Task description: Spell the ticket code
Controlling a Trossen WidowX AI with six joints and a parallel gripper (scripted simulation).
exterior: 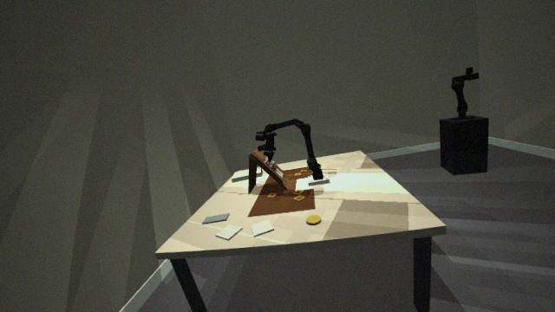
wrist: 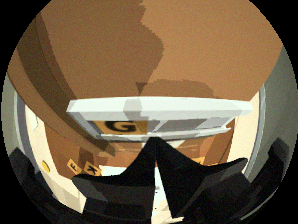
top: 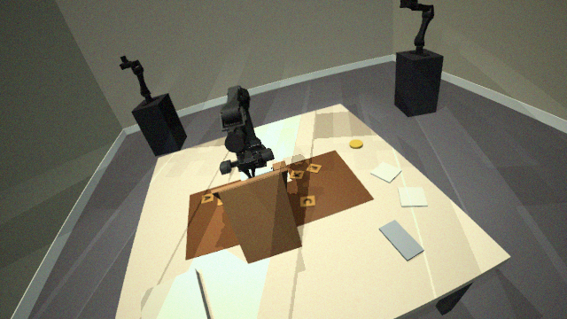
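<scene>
Right now my gripper tip is 10 mm short of the orange tile marked g, 30 mm to the right of it and 10 mm above it. Round my gripper tip: brown mat (130 mm behind, 20 mm to the left, 190 mm below); white ticket (40 mm behind, 40 mm to the right, 100 mm below); tile marked c (40 mm behind, 180 mm to the left, 190 mm below).
</scene>
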